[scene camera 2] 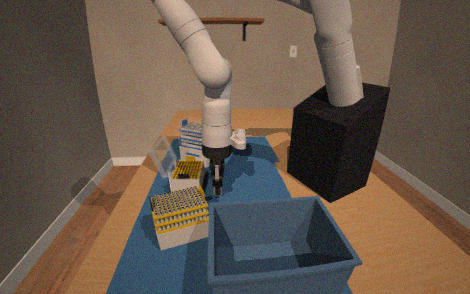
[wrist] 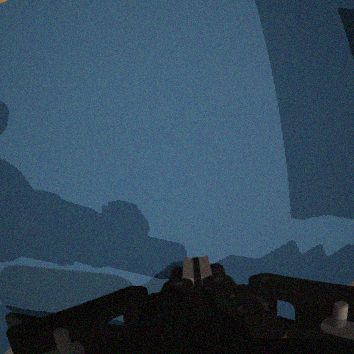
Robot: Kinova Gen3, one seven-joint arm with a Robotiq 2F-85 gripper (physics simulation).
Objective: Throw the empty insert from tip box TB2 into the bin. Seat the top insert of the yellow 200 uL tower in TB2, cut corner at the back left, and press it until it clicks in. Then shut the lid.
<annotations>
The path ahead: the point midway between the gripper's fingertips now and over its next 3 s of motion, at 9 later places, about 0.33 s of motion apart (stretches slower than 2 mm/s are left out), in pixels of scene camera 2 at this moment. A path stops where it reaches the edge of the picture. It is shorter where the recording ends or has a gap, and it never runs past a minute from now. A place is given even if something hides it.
The gripper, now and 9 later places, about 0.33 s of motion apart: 217,194; 217,194; 217,195; 218,196; 218,196; 218,197; 219,197; 223,177; 209,159; 182,160
</annotations>
